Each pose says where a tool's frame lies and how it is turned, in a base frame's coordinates. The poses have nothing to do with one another.
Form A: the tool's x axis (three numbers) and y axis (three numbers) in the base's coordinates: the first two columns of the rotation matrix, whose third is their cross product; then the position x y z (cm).
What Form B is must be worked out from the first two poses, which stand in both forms.
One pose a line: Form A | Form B
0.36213 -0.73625 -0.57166 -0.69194 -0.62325 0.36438 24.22 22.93 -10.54 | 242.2 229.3 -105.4 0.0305 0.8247 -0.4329 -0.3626
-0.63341 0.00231 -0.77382 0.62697 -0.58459 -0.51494 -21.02 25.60 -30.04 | -210.2 256.0 -300.4 0.1942 0.3816 0.4123 -0.8042
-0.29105 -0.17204 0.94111 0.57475 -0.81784 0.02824 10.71 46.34 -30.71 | 107.1 463.4 -307.1 0.2388 -0.5454 -0.1846 -0.7820
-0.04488 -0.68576 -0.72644 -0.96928 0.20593 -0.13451 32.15 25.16 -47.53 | 321.5 251.6 -475.3 0.3490 -0.5965 0.6937 0.2031
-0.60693 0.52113 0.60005 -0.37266 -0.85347 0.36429 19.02 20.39 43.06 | 190.2 203.9 430.6 0.2509 0.3655 0.1016 0.8906
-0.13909 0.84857 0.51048 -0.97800 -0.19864 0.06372 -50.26 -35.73 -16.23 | -502.6 -357.3 -162.3 0.6164 0.2247 -0.1440 0.7408
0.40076 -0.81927 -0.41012 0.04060 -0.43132 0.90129 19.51 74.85 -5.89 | 195.1 748.5 -58.9 0.4555 0.7021 -0.2773 -0.4720
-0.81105 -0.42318 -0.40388 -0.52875 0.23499 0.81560 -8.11 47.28 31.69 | -81.1 472.8 316.9 0.0490 -0.3034 0.7843 0.5389
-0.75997 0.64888 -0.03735 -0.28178 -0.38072 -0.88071 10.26 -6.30 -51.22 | 102.6 -63.0 -512.2 0.2879 -0.1927 -0.4762 0.8082
